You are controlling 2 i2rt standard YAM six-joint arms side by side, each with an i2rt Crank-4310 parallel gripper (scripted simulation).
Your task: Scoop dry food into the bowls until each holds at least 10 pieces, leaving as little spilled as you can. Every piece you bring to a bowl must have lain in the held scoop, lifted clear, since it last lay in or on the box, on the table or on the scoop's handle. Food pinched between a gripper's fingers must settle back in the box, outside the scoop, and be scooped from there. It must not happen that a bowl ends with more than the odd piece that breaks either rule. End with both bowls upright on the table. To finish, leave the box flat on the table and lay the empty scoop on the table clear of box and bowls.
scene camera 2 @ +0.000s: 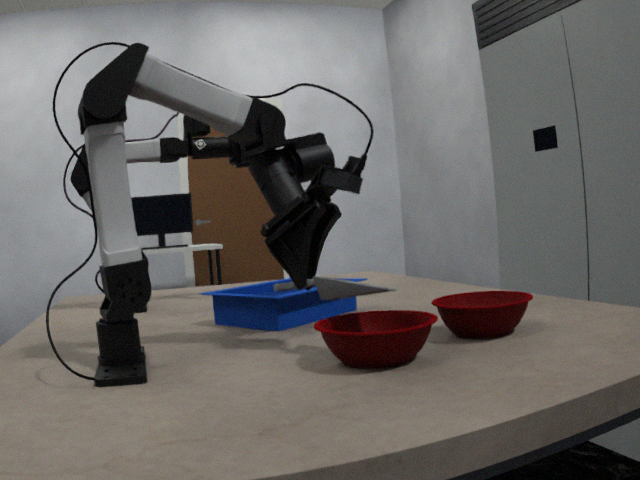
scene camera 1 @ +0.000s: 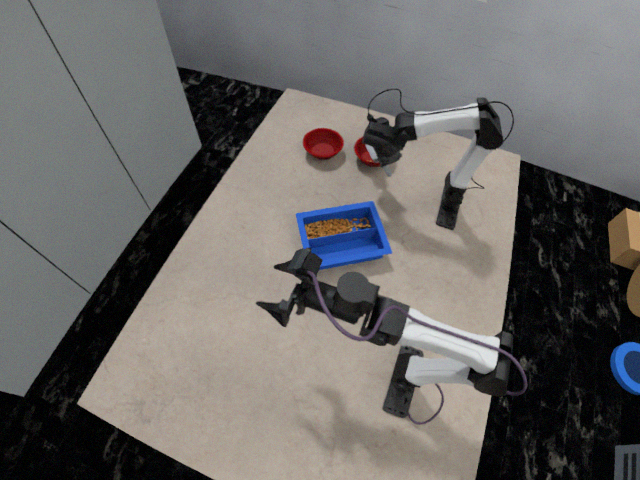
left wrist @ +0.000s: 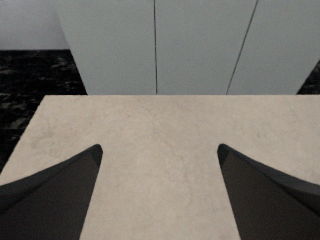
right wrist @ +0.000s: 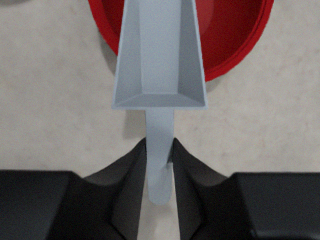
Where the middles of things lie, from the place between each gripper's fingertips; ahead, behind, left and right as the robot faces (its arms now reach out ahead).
Labels:
Right now the grey scoop (scene camera 2: 329, 288) is 3 cm ahead of my right hand (scene camera 2: 306, 288), 3 cm to the right of it and 1 cm below it. Also, from my right hand: blue box (scene camera 2: 264, 312) 4 cm ahead, 31 cm to the left, 5 cm below.
My left gripper is now 60 mm past the blue box, 370 mm to the left of it and 320 mm above it. From my left hand the other things lie so: grey scoop 80 mm behind, 710 mm to the right, 270 mm below.

